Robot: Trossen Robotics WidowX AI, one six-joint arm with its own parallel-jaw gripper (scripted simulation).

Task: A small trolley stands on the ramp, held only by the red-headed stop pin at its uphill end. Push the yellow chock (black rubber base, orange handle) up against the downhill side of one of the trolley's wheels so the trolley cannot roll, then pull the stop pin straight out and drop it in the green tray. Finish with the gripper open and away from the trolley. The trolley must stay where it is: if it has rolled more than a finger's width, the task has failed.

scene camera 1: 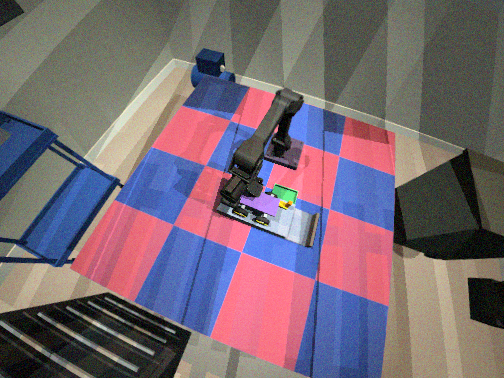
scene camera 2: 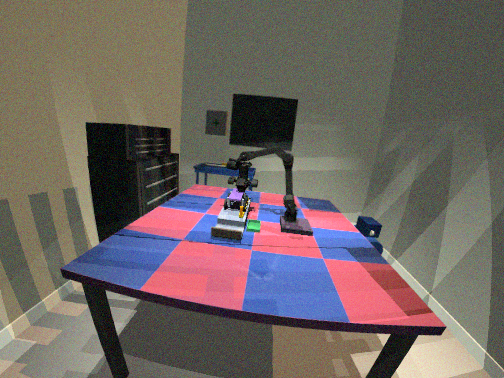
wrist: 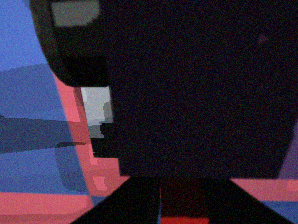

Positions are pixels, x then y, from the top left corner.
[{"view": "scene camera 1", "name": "purple-topped trolley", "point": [267, 203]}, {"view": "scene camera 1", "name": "grey ramp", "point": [279, 225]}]
